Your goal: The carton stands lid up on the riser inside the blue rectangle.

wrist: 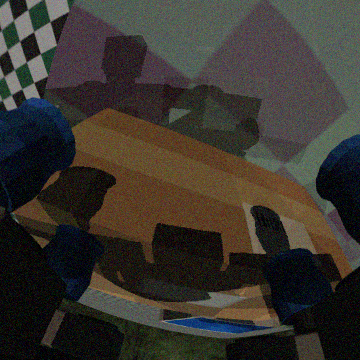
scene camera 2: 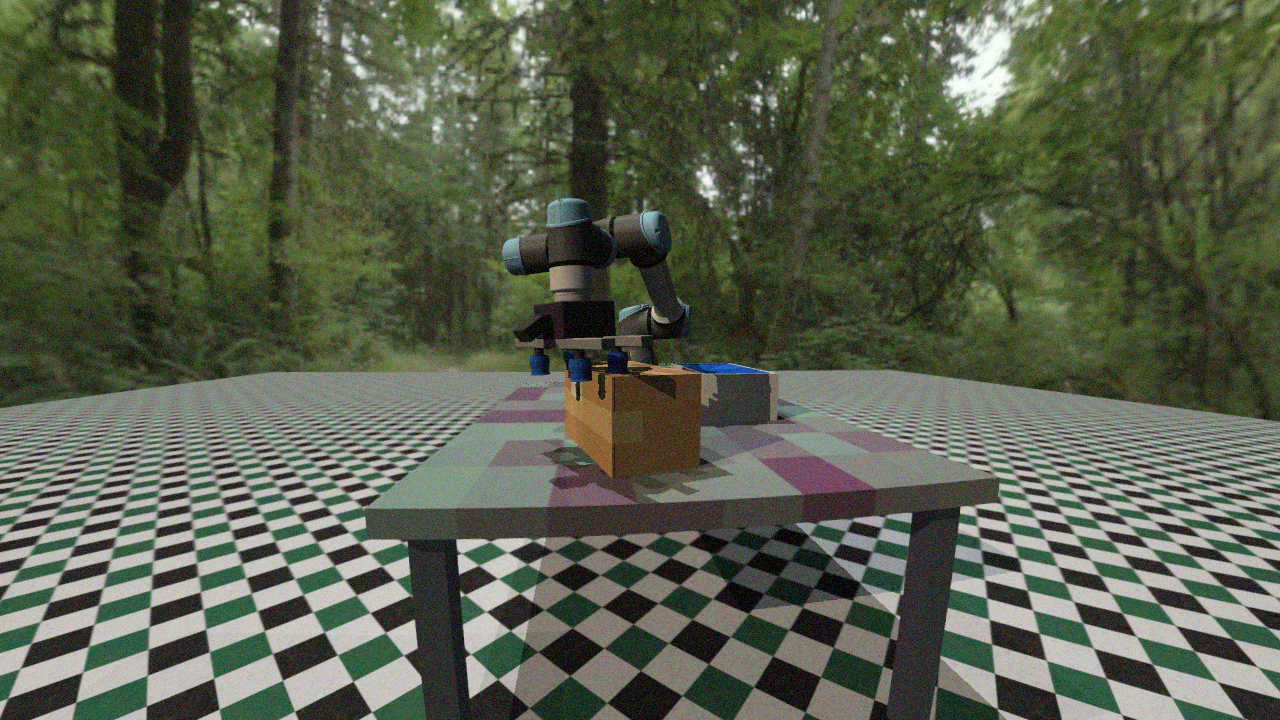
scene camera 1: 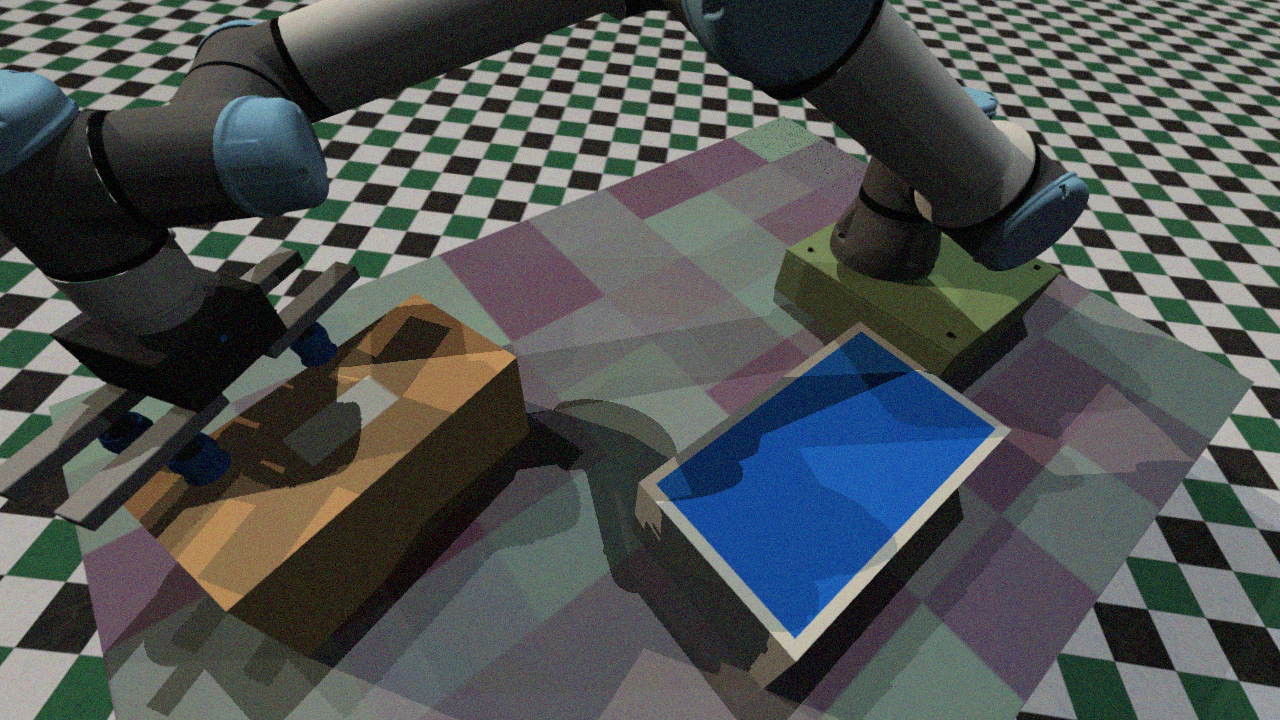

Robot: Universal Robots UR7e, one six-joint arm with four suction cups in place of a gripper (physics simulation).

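Where they show: hand, its tool point: (wrist: 189, 215) (scene camera 2: 577, 374) (scene camera 1: 239, 398); arm's base, origin of its link: (scene camera 1: 881, 249).
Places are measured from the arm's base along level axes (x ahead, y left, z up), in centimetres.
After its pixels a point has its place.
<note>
The brown carton (scene camera 1: 423, 443) {x 68.0, y -14.9, z 6.4 cm} (scene camera 2: 637, 429) {x 87.8, y -23.5, z -1.3 cm} (wrist: 161, 178) {x 78.8, y -28.9, z 1.4 cm} stands on the table, lid up with a white label on top, left of the riser. The grey riser (scene camera 2: 737, 400) {x 56.7, y 10.5, z -3.2 cm} carries the blue rectangle (scene camera 1: 837, 486) {x 41.9, y 15.7, z 3.5 cm} (scene camera 2: 726, 369) {x 44.6, y 13.4, z 3.5 cm} (wrist: 214, 324) {x 44.6, y 10.4, z 3.5 cm} with a pale border, and nothing stands on it. My suction gripper (scene camera 2: 580, 365) (wrist: 178, 232) {x 77.3, y -31.4, z 6.2 cm} sits over the carton's lid, its blue cups down at lid level. It overhangs the carton's left end, where one cup (scene camera 1: 312, 346) shows beside the carton's edge. The carton rests on the table.
The arm's base stands on a green plinth (scene camera 1: 887, 300) {x 10.2, y 6.1, z 0.6 cm} just behind the riser. The arm's links cross the top of scene camera 1's view. The patchwork table (scene camera 2: 780, 493) {x 100.4, y -6.3, z -8.6 cm} ends near the carton's far side, with checkered floor beyond.
</note>
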